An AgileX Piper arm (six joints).
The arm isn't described. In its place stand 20 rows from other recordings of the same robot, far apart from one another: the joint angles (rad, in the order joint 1, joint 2, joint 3, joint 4, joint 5, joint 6), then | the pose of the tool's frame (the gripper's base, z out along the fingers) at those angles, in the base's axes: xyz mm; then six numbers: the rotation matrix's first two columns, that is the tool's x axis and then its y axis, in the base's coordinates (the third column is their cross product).
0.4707, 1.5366, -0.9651, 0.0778, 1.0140, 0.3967 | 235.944, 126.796, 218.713, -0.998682, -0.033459, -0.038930, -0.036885, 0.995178, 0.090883
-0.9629, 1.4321, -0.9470, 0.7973, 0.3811, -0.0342 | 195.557, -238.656, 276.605, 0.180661, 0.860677, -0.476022, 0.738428, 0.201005, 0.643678
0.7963, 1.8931, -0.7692, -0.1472, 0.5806, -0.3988 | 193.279, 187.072, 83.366, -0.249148, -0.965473, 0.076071, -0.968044, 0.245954, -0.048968
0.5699, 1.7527, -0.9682, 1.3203, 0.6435, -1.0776 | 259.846, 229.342, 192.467, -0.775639, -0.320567, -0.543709, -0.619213, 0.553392, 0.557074
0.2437, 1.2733, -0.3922, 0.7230, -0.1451, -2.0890 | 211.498, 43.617, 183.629, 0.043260, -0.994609, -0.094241, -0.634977, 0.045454, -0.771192
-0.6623, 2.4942, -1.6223, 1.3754, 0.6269, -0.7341 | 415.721, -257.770, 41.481, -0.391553, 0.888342, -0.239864, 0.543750, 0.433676, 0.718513
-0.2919, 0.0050, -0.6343, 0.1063, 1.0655, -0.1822 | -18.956, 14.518, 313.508, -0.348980, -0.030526, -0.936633, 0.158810, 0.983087, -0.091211
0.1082, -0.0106, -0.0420, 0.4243, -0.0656, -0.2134 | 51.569, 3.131, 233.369, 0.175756, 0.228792, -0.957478, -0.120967, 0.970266, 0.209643
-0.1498, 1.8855, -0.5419, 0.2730, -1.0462, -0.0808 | 302.179, -67.085, 128.030, -0.200231, 0.087745, -0.975812, 0.382334, 0.924013, 0.004635
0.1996, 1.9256, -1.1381, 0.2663, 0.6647, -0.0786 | 350.016, 85.877, 142.046, -0.978006, -0.064450, -0.198370, -0.102169, 0.977180, 0.186228
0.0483, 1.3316, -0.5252, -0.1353, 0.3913, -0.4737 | 214.349, 5.674, 176.571, -0.723719, -0.598615, -0.343353, -0.524500, 0.800482, -0.290051
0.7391, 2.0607, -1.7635, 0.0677, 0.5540, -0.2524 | 354.431, 327.425, 260.398, -0.367101, -0.596336, -0.713876, -0.777983, 0.617525, -0.115782
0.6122, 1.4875, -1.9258, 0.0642, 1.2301, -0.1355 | 234.265, 171.225, 493.652, -0.456690, -0.459456, -0.761797, -0.667636, 0.742949, -0.047847
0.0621, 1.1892, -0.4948, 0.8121, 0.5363, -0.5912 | 192.663, 45.790, 203.552, -0.866041, 0.080921, -0.493381, -0.135027, 0.912291, 0.386644
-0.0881, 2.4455, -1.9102, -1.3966, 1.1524, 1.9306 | 494.902, -125.925, 156.619, -0.071620, 0.310613, -0.947835, 0.973488, 0.228734, 0.001400
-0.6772, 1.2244, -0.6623, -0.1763, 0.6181, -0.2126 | 162.319, -142.379, 226.554, -0.876601, 0.258990, -0.405580, 0.377946, 0.892237, -0.247122
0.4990, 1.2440, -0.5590, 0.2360, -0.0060, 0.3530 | 211.737, 115.252, 229.119, -0.672671, 0.266064, -0.690452, -0.124881, 0.878909, 0.460351
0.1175, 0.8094, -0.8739, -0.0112, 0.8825, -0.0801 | 144.514, 16.266, 352.957, -0.650665, -0.164513, -0.741330, -0.168143, 0.983230, -0.070615
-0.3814, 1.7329, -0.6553, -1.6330, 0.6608, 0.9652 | 240.870, -156.657, 139.659, -0.979011, -0.145729, -0.142483, 0.012497, 0.654860, -0.755647
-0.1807, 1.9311, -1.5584, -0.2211, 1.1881, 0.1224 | 382.194, -88.643, 235.530, -0.969867, 0.215656, -0.113356, 0.234758, 0.951661, -0.198068
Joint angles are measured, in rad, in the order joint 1, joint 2, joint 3, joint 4, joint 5, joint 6. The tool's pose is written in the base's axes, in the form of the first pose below.
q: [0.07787 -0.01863 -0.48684 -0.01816 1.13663 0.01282]
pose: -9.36, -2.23, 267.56, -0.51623, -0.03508, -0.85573, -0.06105, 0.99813, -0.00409
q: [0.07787 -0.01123 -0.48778 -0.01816 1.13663 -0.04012]
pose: -8.40, -2.16, 267.89, -0.51776, -0.08828, -0.85096, -0.08860, 0.99485, -0.04930
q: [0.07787 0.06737 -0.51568 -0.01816 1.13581 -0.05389]
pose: 0.47, -1.47, 276.01, -0.55811, -0.10523, -0.82307, -0.09875, 0.99330, -0.06004
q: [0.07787 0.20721 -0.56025 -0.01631 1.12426 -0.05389]
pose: 19.62, 0.19, 288.14, -0.62474, -0.10982, -0.77307, -0.10465, 0.99290, -0.05648
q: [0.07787 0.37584 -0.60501 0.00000 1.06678 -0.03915]
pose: 49.36, 3.85, 299.43, -0.67630, -0.09203, -0.73085, -0.10434, 0.99413, -0.02863
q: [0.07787 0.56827 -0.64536 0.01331 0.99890 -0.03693]
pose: 87.30, 7.83, 302.80, -0.73590, -0.08723, -0.67145, -0.10720, 0.99417, -0.01167
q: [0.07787 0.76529 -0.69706 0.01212 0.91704 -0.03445]
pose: 129.62, 10.99, 302.05, -0.77718, -0.08780, -0.62313, -0.10485, 0.99444, -0.00935
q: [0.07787 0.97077 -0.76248 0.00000 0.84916 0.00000]
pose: 174.87, 13.64, 294.34, -0.82252, -0.06418, -0.56510, -0.07779, 0.99697, 0.00000
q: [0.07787 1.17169 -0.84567 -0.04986 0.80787 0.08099]
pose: 219.82, 13.86, 281.55, -0.86468, -0.02086, -0.50189, -0.01956, 0.99978, -0.00785
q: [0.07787 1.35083 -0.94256 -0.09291 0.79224 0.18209]
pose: 260.90, 14.33, 267.38, -0.89305, 0.04690, -0.44751, 0.05600, 0.99841, -0.00712
